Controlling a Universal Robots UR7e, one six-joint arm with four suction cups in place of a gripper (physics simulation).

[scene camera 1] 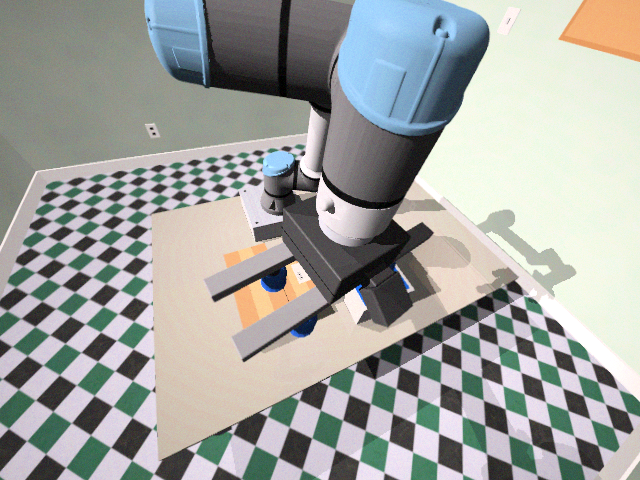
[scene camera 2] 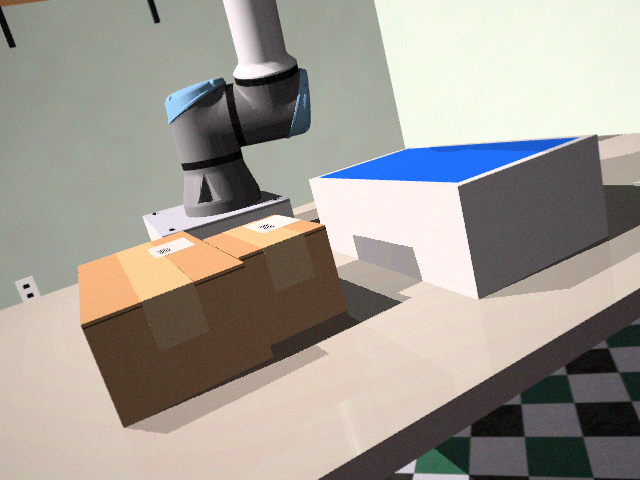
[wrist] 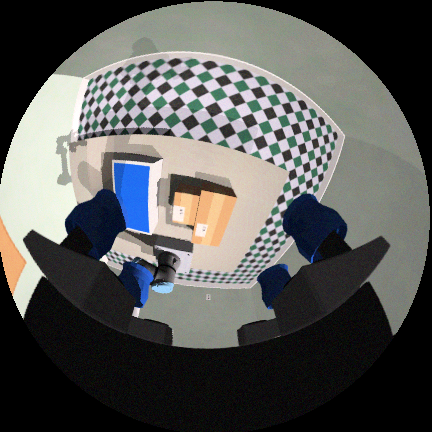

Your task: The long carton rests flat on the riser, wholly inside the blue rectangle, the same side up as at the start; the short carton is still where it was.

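The long carton, orange-brown with a pale tape stripe and a white label, lies flat on the table, label up. The short carton stands close beside it, on the riser side, also label up. The white riser bears the blue rectangle, with no carton on it. My gripper is open, its blue cups bearing nothing, above the cartons; the cups do not show in scene camera 2. It partly hides the cartons and riser in scene camera 1.
The arm's grey base plate stands behind the cartons. A gap of table lies between the short carton and the riser. The table's front edge runs past both. A checkered floor lies beyond.
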